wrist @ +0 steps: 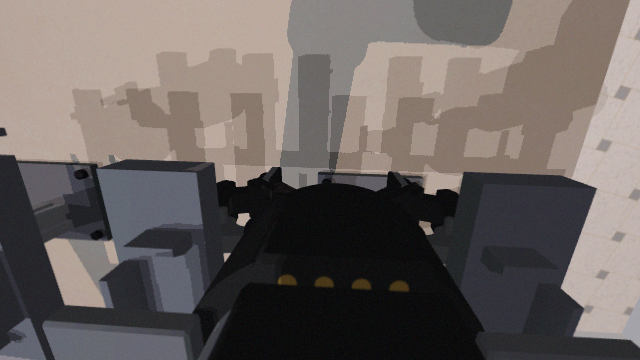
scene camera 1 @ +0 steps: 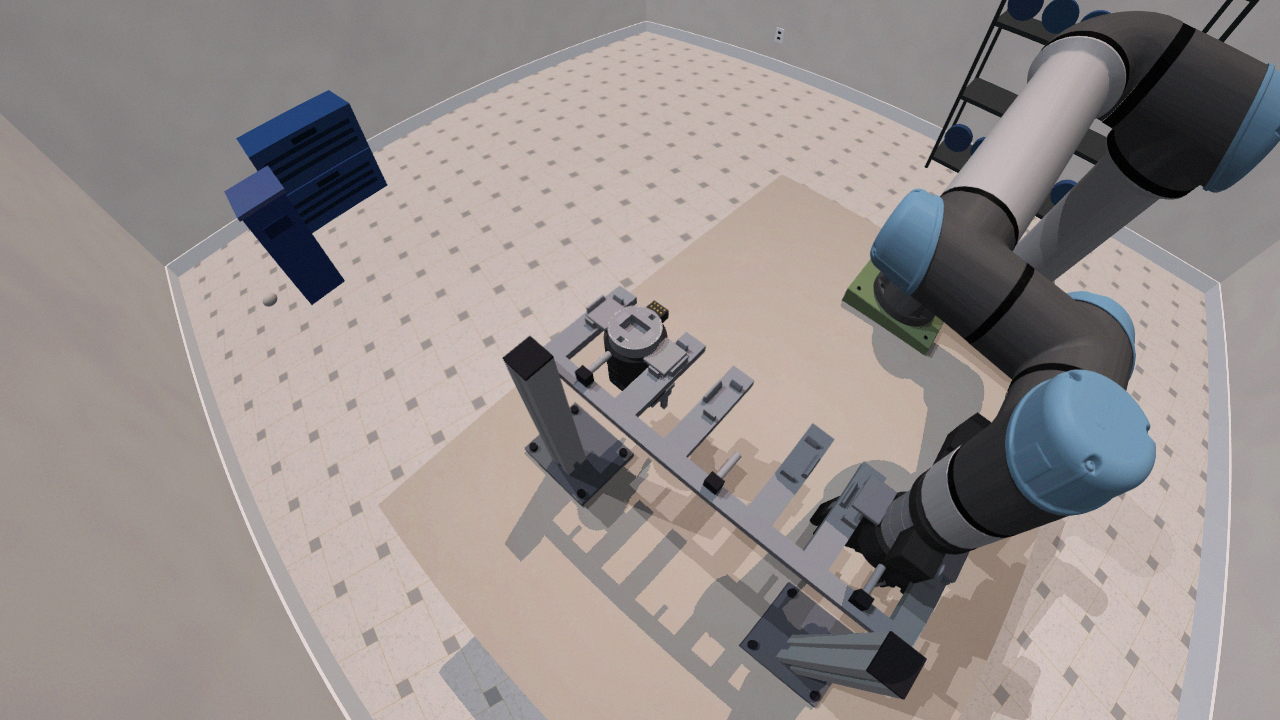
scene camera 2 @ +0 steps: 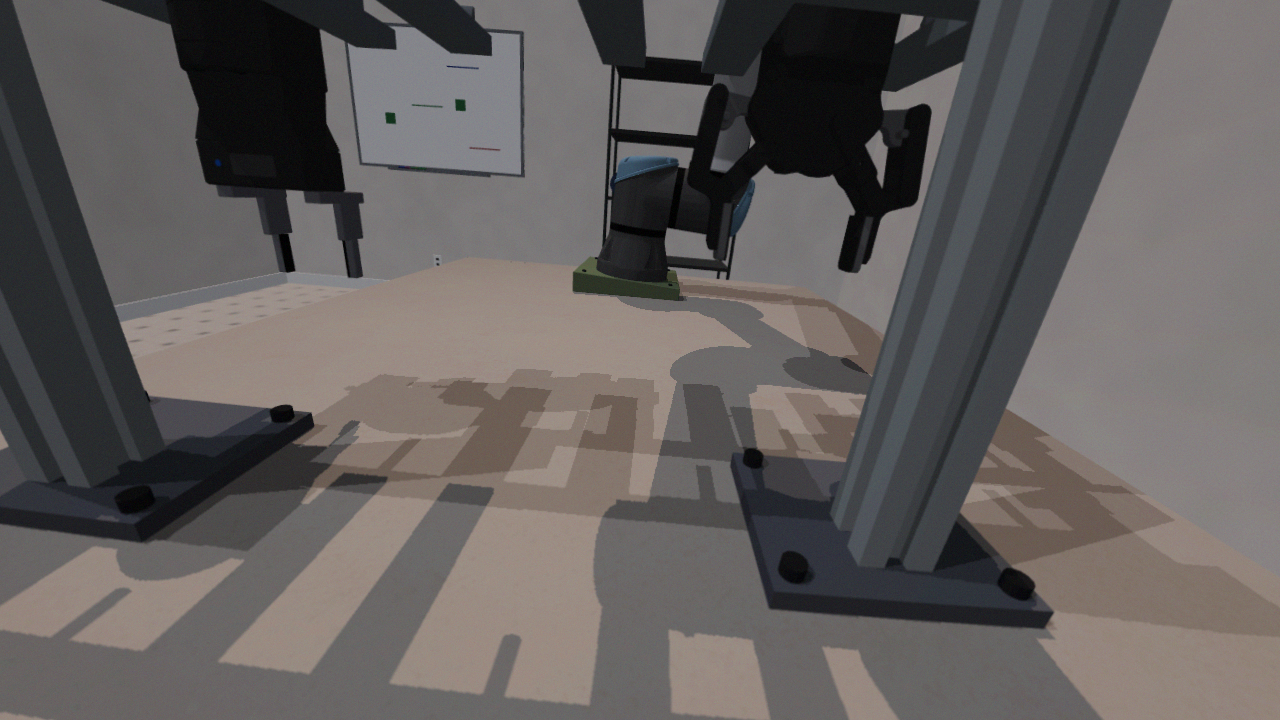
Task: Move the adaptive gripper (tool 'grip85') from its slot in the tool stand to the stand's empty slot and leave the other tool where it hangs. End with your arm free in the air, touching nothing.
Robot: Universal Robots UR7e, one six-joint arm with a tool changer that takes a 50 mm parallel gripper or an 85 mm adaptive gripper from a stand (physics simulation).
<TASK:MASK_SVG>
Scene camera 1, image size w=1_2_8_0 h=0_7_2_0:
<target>parallel gripper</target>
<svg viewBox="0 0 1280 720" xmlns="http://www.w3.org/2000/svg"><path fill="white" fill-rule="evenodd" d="M675 383L648 408L653 408L660 402L660 407L665 409L668 405L668 396L671 394ZM587 315L591 321L605 331L605 353L609 351L612 354L612 357L607 360L609 379L621 391L630 385L649 366L652 366L665 377L687 355L685 350L667 338L667 331L663 322L668 319L669 310L656 301L653 301L647 307L623 307L609 297Z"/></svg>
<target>adaptive gripper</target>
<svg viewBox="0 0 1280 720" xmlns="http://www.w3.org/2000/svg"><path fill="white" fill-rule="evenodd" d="M970 551L956 555L945 554L942 560L945 564L945 569L941 576L949 582L955 583ZM840 496L820 504L813 514L810 522L818 526L813 535ZM871 474L851 507L863 515L863 518L845 546L863 554L864 558L874 568L878 564L886 567L875 587L889 586L895 588L897 586L901 588L900 592L904 594L910 581L887 564L884 559L895 542L890 527L890 512L895 501L906 492L894 491Z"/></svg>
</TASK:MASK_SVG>
